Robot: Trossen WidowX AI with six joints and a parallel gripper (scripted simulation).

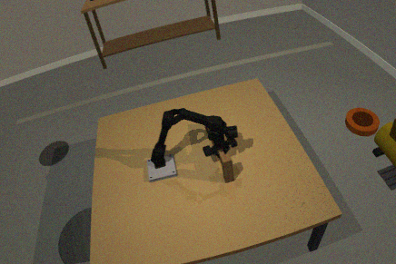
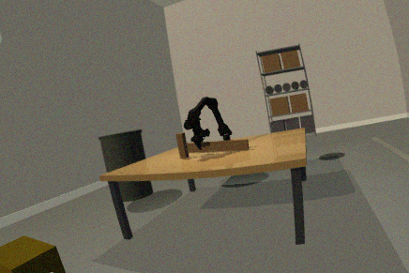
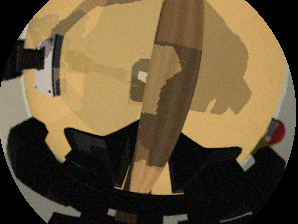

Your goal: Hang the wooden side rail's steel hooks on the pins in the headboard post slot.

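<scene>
My gripper tip is 13 cm to the left of the wooden headboard post and 4 cm below it.
</scene>
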